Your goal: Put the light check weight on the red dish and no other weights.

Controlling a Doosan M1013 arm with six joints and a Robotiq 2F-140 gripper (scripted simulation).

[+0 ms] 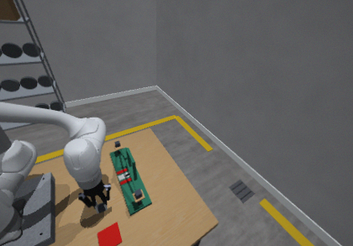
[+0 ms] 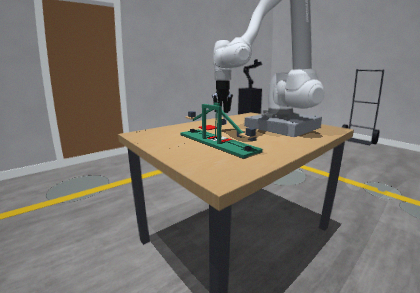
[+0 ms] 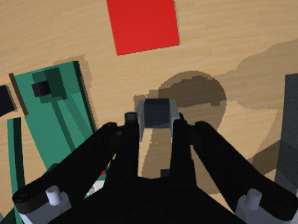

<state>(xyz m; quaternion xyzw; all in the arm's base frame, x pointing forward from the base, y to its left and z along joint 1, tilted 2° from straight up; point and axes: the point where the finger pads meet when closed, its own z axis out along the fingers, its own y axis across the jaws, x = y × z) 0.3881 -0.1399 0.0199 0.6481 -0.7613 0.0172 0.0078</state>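
Right now my hand is 12 cm to the left of the flat red dish and 7 cm above it. Also, from my hand: green rocker balance: 18 cm ahead, 14 cm to the left, 2 cm above.
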